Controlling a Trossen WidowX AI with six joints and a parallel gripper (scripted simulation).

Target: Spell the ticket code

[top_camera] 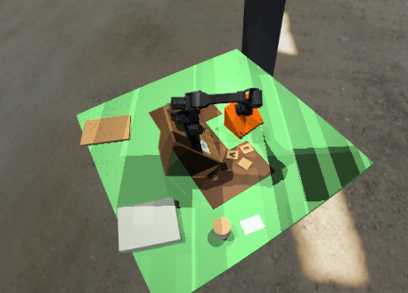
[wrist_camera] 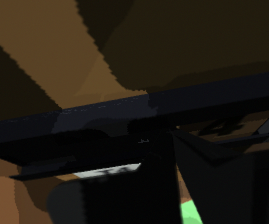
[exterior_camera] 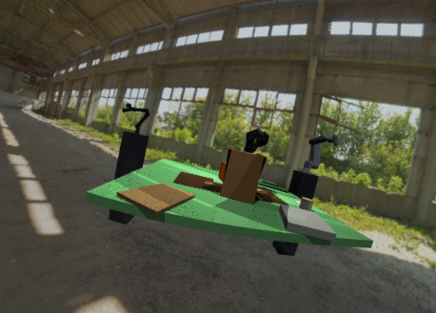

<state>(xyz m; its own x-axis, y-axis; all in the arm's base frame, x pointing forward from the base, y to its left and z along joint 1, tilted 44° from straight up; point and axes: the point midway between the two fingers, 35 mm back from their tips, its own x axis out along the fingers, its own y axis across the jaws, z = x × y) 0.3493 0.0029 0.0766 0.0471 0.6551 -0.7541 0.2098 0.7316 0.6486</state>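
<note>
My gripper tip is now 8 cm above the white ticket, 6 cm to the right of it and 4 cm past it. From my gripper tip the other things lie so: brown mat 18 cm below, 14 cm behind, 4 cm to the right; then white slab 37 cm ahead, 27 cm to the left, 17 cm below; then short tan cylinder 46 cm to the left, 15 cm below, 9 cm ahead.
</note>
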